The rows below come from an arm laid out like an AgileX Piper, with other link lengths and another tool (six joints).
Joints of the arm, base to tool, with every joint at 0 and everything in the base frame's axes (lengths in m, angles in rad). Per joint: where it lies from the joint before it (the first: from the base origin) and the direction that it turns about. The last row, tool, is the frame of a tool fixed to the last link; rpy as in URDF.
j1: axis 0 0 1 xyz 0 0 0.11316
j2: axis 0 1 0 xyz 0 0 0
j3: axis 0 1 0 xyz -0.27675 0 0.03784
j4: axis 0.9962 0 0.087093 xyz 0.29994 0 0.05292
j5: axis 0 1 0 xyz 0 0 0
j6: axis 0.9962 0 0.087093 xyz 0.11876 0 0.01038
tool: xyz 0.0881 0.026 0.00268 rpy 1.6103 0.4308 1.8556
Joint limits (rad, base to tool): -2.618..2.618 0..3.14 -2.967..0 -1.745..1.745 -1.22..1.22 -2.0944..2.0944
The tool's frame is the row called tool.
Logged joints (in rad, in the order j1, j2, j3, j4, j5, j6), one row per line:
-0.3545 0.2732 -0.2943 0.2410 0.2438 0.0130
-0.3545 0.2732 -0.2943 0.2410 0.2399 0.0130
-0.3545 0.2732 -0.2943 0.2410 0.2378 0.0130
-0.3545 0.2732 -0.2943 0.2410 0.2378 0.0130
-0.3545 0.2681 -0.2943 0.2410 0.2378 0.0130
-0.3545 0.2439 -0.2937 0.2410 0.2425 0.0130
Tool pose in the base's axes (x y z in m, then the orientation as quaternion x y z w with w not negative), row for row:
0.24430 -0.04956 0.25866 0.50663 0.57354 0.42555 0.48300
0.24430 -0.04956 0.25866 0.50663 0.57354 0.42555 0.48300
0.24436 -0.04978 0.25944 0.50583 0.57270 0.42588 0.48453
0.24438 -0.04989 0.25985 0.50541 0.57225 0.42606 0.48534
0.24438 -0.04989 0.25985 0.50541 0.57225 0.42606 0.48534
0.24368 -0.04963 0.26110 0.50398 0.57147 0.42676 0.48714
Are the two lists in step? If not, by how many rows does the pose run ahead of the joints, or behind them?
The pose runs 1 row behind the joints: the pose in row i belongs to the joints in row i - 1.
